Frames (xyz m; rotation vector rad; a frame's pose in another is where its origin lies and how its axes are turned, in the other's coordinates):
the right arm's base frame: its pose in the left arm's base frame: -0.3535 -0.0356 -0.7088 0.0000 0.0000 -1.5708
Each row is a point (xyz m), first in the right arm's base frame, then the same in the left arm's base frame.
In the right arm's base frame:
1: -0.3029 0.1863 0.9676
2: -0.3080 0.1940 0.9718
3: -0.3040 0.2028 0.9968
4: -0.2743 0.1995 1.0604
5: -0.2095 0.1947 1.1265
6: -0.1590 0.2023 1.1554
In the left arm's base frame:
1: -0.1672 0.2673 0.2588
2: -0.1595 0.2724 0.2630
3: -0.1507 0.2684 0.2880
4: -0.1540 0.2387 0.3516
5: -0.1588 0.1739 0.4177
6: -0.1512 0.1234 0.4466

